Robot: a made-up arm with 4 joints. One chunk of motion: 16 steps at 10 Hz.
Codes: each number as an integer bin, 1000 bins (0 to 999) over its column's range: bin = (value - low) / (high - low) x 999, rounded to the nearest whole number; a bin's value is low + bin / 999 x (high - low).
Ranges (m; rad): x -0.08..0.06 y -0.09..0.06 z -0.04..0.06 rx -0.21..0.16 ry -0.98..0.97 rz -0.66..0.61
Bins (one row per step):
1: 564 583 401 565 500 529
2: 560 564 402 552 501 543
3: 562 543 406 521 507 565
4: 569 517 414 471 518 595
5: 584 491 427 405 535 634
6: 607 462 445 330 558 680
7: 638 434 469 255 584 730
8: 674 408 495 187 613 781
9: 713 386 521 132 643 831
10: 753 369 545 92 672 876
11: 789 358 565 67 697 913
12: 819 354 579 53 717 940
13: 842 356 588 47 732 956
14: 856 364 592 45 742 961
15: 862 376 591 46 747 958
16: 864 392 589 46 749 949
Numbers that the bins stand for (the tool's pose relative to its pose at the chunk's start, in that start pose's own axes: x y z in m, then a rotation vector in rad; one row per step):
1: -0.0010 -0.0025 0.0001 -0.0007 -0.0040 0.0125
2: -0.0015 -0.0053 0.0002 -0.0056 -0.0021 0.0303
3: -0.0012 -0.0085 0.0006 -0.0170 0.0096 0.0583
4: -0.0003 -0.0124 0.0014 -0.0356 0.0311 0.0964
5: 0.0018 -0.0163 0.0027 -0.0600 0.0643 0.1460
6: 0.0051 -0.0206 0.0045 -0.0878 0.1092 0.2045
7: 0.0094 -0.0248 0.0069 -0.1156 0.1599 0.2680
8: 0.0145 -0.0287 0.0095 -0.1407 0.2165 0.3329
9: 0.0199 -0.0320 0.0122 -0.1611 0.2751 0.3964
10: 0.0255 -0.0346 0.0146 -0.1759 0.3317 0.4536
11: 0.0306 -0.0362 0.0166 -0.1852 0.3805 0.5007
12: 0.0348 -0.0368 0.0180 -0.1904 0.4195 0.5350
13: 0.0380 -0.0365 0.0189 -0.1926 0.4488 0.5553
14: 0.0400 -0.0353 0.0193 -0.1933 0.4683 0.5617
15: 0.0408 -0.0335 0.0192 -0.1930 0.4781 0.5579
16: 0.0411 -0.0311 0.0190 -0.1930 0.4820 0.5464

